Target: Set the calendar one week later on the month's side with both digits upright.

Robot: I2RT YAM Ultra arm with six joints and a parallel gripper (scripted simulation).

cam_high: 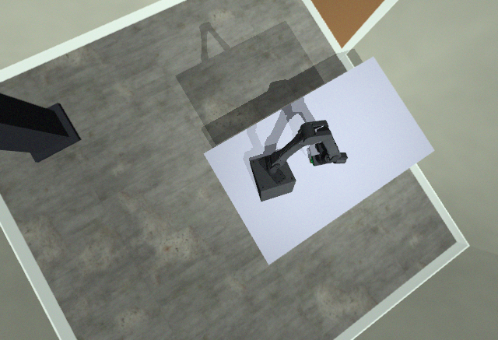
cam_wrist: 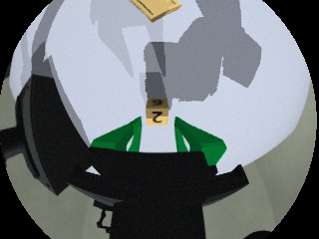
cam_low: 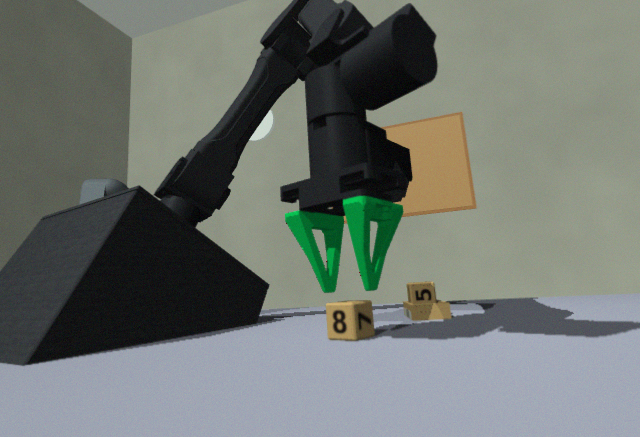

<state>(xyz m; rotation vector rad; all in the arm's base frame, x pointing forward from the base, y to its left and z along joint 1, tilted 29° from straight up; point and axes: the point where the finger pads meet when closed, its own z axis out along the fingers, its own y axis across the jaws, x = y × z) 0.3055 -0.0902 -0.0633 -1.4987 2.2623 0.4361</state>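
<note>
Now: the wooden cube 3 cm below my hand. The rest, counted from my hand: wooden tray: 16 cm to the left, 5 cm ahead, 4 cm below.
</note>
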